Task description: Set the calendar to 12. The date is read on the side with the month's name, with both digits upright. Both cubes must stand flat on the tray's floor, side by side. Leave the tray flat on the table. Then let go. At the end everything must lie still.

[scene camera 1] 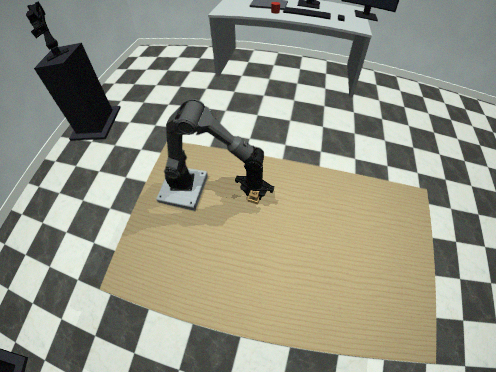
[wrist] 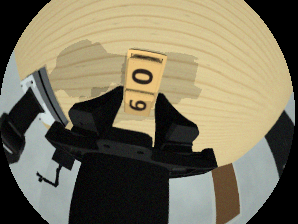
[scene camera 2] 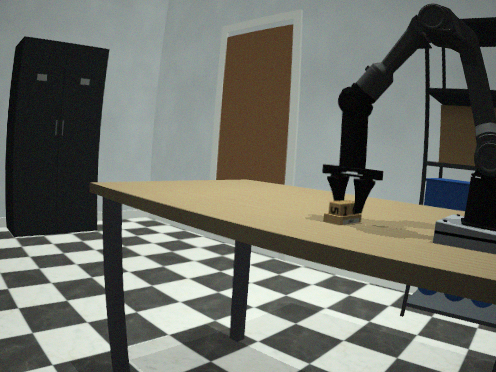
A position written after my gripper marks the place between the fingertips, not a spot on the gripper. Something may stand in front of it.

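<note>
My gripper (scene camera 2: 348, 211) (wrist: 139, 95), visible.
</note>
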